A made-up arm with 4 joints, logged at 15 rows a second.
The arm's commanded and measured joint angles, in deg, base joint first. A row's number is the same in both.
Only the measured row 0 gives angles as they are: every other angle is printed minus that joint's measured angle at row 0.
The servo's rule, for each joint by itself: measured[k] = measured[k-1] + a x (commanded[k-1-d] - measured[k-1]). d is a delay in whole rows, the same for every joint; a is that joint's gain. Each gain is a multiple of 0.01, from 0.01 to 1. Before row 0 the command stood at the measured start. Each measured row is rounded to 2 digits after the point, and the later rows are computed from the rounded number. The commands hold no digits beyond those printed.
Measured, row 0: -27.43, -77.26, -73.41, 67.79
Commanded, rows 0 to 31: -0.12, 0.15, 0.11, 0.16; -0.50, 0.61, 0.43, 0.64; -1.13, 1.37, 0.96, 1.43; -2.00, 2.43, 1.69, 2.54; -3.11, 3.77, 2.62, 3.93; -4.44, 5.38, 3.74, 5.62; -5.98, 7.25, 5.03, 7.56; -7.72, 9.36, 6.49, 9.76; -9.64, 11.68, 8.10, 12.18; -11.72, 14.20, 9.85, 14.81; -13.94, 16.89, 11.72, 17.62; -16.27, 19.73, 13.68, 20.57; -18.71, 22.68, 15.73, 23.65; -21.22, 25.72, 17.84, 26.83; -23.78, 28.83, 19.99, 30.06; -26.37, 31.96, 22.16, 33.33; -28.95, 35.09, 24.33, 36.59; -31.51, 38.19, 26.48, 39.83; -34.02, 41.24, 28.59, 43.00; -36.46, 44.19, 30.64, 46.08; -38.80, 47.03, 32.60, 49.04; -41.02, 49.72, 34.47, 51.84; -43.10, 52.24, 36.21, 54.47; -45.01, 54.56, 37.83, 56.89; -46.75, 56.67, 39.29, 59.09; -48.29, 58.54, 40.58, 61.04; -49.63, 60.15, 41.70, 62.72; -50.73, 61.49, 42.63, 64.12; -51.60, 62.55, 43.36, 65.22; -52.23, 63.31, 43.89, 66.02; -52.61, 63.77, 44.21, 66.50; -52.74, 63.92, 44.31, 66.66
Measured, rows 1 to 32: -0.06, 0.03, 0.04, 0.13; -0.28, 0.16, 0.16, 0.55; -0.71, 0.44, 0.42, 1.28; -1.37, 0.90, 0.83, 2.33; -2.26, 1.56, 1.40, 3.66; -3.37, 2.44, 2.15, 5.29; -4.70, 3.55, 3.07, 7.17; -6.24, 4.89, 4.16, 9.32; -7.97, 6.45, 5.42, 11.69; -9.88, 8.23, 6.84, 14.28; -11.95, 10.22, 8.40, 17.05; -14.15, 12.41, 10.09, 19.97; -16.48, 14.77, 11.89, 23.02; -18.90, 17.29, 13.79, 26.18; -21.39, 19.94, 15.77, 29.40; -23.93, 22.70, 17.81, 32.66; -26.49, 25.55, 19.90, 35.92; -29.05, 28.46, 22.01, 39.17; -31.58, 31.40, 24.12, 42.35; -34.07, 34.34, 26.21, 45.45; -36.48, 37.26, 28.25, 48.43; -38.80, 40.13, 30.24, 51.26; -40.99, 42.92, 32.15, 53.92; -43.04, 45.60, 33.97, 56.39; -44.93, 48.15, 35.67, 58.63; -46.64, 50.54, 37.24, 60.63; -48.16, 52.75, 38.67, 62.36; -49.47, 54.76, 39.94, 63.82; -50.56, 56.55, 41.03, 64.98; -51.41, 58.10, 41.95, 65.84; -52.02, 59.40, 42.67, 66.39; -52.39, 60.44, 43.19, 66.61
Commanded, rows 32 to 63: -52.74, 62.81, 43.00, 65.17; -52.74, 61.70, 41.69, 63.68; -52.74, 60.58, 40.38, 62.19; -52.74, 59.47, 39.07, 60.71; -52.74, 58.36, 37.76, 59.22; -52.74, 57.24, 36.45, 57.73; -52.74, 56.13, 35.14, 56.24; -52.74, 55.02, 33.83, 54.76; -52.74, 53.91, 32.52, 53.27; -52.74, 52.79, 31.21, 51.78; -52.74, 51.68, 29.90, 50.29; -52.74, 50.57, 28.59, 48.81; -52.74, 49.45, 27.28, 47.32; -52.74, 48.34, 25.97, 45.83; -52.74, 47.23, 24.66, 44.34; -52.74, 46.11, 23.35, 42.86; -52.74, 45.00, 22.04, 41.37; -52.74, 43.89, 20.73, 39.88; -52.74, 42.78, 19.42, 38.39; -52.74, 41.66, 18.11, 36.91; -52.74, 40.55, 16.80, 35.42; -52.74, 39.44, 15.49, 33.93; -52.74, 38.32, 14.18, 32.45; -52.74, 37.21, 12.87, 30.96; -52.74, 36.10, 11.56, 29.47; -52.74, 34.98, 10.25, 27.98; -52.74, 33.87, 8.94, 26.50; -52.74, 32.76, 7.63, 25.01; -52.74, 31.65, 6.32, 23.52; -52.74, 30.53, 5.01, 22.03; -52.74, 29.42, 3.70, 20.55; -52.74, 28.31, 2.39, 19.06
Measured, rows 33 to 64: -52.57, 60.99, 43.13, 65.41; -52.66, 61.15, 42.67, 63.97; -52.70, 61.02, 41.94, 62.49; -52.72, 60.66, 41.02, 61.01; -52.73, 60.13, 39.98, 59.52; -52.74, 59.47, 38.85, 58.03; -52.74, 58.70, 37.66, 56.54; -52.74, 57.85, 36.43, 55.06; -52.74, 56.94, 35.18, 53.57; -52.74, 55.99, 33.91, 52.08; -52.74, 55.00, 32.63, 50.59; -52.74, 53.98, 31.34, 49.11; -52.74, 52.94, 30.04, 47.62; -52.74, 51.88, 28.74, 46.13; -52.74, 50.81, 27.43, 44.64; -52.74, 49.73, 26.12, 43.16; -52.74, 48.64, 24.81, 41.67; -52.74, 47.55, 23.50, 40.18; -52.74, 46.45, 22.19, 38.69; -52.74, 45.35, 20.88, 37.21; -52.74, 44.25, 19.57, 35.72; -52.74, 43.14, 18.26, 34.23; -52.74, 42.03, 16.95, 32.75; -52.74, 40.92, 15.64, 31.26; -52.74, 39.81, 14.33, 29.77; -52.74, 38.70, 13.02, 28.28; -52.74, 37.59, 11.71, 26.80; -52.74, 36.48, 10.40, 25.31; -52.74, 35.37, 9.09, 23.82; -52.74, 34.26, 7.78, 22.33; -52.74, 33.15, 6.47, 20.85; -52.74, 32.04, 5.16, 19.36
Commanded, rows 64 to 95: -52.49, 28.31, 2.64, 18.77; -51.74, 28.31, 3.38, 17.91; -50.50, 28.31, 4.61, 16.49; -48.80, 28.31, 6.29, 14.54; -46.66, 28.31, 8.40, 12.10; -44.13, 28.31, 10.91, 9.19; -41.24, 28.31, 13.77, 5.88; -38.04, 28.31, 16.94, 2.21; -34.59, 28.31, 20.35, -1.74; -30.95, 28.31, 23.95, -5.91; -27.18, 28.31, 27.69, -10.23; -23.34, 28.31, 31.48, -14.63; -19.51, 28.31, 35.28, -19.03; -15.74, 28.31, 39.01, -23.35; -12.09, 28.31, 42.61, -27.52; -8.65, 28.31, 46.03, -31.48; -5.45, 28.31, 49.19, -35.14; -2.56, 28.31, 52.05, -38.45; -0.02, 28.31, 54.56, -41.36; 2.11, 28.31, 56.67, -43.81; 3.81, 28.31, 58.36, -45.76; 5.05, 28.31, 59.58, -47.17; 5.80, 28.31, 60.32, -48.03; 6.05, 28.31, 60.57, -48.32; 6.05, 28.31, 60.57, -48.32; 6.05, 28.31, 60.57, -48.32; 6.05, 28.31, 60.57, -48.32; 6.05, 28.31, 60.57, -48.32; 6.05, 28.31, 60.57, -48.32; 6.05, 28.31, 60.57, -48.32; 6.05, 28.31, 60.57, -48.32; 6.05, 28.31, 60.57, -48.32
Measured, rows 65 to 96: -52.61, 31.18, 4.35, 18.87; -52.17, 30.52, 4.04, 18.07; -51.32, 30.01, 4.22, 16.76; -50.03, 29.62, 4.88, 14.92; -48.31, 29.32, 6.01, 12.58; -46.18, 29.09, 7.58, 9.77; -43.66, 28.91, 9.56, 6.54; -40.79, 28.77, 11.92, 2.95; -37.63, 28.66, 14.62, -0.94; -34.22, 28.58, 17.61, -5.07; -30.63, 28.52, 20.84, -9.35; -26.91, 28.47, 24.24, -13.73; -23.14, 28.43, 27.77, -18.13; -19.37, 28.40, 31.37, -22.46; -15.66, 28.38, 34.97, -26.66; -12.08, 28.36, 38.51, -30.66; -8.70, 28.35, 41.93, -34.38; -5.57, 28.34, 45.17, -37.76; -2.74, 28.33, 48.17, -40.75; -0.27, 28.33, 50.89, -43.29; 1.81, 28.33, 53.28, -45.34; 3.46, 28.33, 55.30, -46.86; 4.65, 28.33, 56.91, -47.83; 5.36, 28.33, 58.08, -48.24; 5.71, 28.33, 58.88, -48.31; 5.88, 28.33, 59.42, -48.32; 5.97, 28.33, 59.79, -48.32; 6.01, 28.33, 60.04, -48.32; 6.03, 28.33, 60.21, -48.32; 6.04, 28.33, 60.33, -48.32; 6.05, 28.33, 60.41, -48.32; 6.05, 28.33, 60.46, -48.32
